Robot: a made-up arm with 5 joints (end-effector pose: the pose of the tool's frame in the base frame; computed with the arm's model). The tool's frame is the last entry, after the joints.
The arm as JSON. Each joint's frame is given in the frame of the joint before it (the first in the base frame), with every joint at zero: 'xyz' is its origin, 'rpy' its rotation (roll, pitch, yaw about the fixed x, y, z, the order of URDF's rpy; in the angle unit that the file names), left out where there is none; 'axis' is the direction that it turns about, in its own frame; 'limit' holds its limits. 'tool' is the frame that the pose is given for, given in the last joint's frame.
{
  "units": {
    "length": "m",
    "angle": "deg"
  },
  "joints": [
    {
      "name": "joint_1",
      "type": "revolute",
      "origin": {
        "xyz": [
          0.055,
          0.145,
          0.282
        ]
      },
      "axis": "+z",
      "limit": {
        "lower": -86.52,
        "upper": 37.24
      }
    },
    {
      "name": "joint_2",
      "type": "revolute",
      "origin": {
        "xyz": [
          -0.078,
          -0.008,
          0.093
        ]
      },
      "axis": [
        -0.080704,
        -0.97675,
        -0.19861
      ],
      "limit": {
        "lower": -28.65,
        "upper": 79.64
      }
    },
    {
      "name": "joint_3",
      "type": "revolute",
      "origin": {
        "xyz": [
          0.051,
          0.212,
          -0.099
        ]
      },
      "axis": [
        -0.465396,
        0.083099,
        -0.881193
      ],
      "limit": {
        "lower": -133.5,
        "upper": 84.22
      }
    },
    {
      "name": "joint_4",
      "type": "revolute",
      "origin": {
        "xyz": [
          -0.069,
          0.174,
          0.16
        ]
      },
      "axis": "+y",
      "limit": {
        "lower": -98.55,
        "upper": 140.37
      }
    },
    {
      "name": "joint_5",
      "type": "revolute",
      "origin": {
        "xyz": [
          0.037,
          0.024,
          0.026
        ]
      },
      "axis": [
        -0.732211,
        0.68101,
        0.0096
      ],
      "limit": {
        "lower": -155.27,
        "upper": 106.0
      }
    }
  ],
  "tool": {
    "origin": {
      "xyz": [
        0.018,
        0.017,
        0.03
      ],
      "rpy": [
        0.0,
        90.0,
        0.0
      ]
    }
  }
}
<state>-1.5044 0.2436 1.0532 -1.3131 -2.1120</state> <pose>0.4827 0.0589 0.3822 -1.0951 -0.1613 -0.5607</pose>
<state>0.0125 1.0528 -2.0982 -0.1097 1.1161</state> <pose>-0.1088 0.1548 0.3908 -1.6590 0.1144 0.1235</pose>
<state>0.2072 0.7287 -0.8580 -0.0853 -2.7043</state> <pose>-0.1692 0.3371 0.3909 1.1964 -0.9144 2.4563</pose>
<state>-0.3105 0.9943 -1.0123 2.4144 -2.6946</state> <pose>-0.0336 0.3856 0.3296 1.0719 0.6917 0.2479</pose>
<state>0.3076 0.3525 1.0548 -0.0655 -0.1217</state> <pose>0.1233 0.5755 0.4574 0.3350 1.0496 -0.7440</pose>
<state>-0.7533 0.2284 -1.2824 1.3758 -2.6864</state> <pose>0.0212 0.3669 0.4230 1.7063 0.3430 0.8604</pose>
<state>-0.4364 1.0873 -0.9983 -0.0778 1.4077</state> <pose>0.0054 0.4730 0.3574 -0.7726 1.0804 -1.2109</pose>
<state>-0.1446 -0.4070 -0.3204 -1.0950 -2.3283</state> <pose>-0.0340 0.4654 0.5127 0.9385 -1.1416 1.4033</pose>
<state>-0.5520 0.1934 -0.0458 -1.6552 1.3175</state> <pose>0.1688 0.5709 0.4858 0.3060 0.6203 -1.4662</pose>
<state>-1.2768 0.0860 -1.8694 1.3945 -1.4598</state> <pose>0.0810 0.2792 0.4331 0.9242 1.4054 1.0341</pose>
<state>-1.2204 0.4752 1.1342 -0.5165 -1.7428</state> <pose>0.4837 0.1384 0.4507 -0.4433 -0.5155 -1.1953</pose>
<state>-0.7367 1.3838 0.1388 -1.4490 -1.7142</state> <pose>0.2938 0.4777 0.3863 -1.6814 -1.4075 0.4655</pose>
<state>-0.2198 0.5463 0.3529 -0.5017 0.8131</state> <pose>0.1795 0.5784 0.4887 0.2103 1.1537 -1.2026</pose>
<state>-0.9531 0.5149 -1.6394 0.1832 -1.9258</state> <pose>0.0114 0.3025 0.4317 0.7400 -0.0505 1.6140</pose>
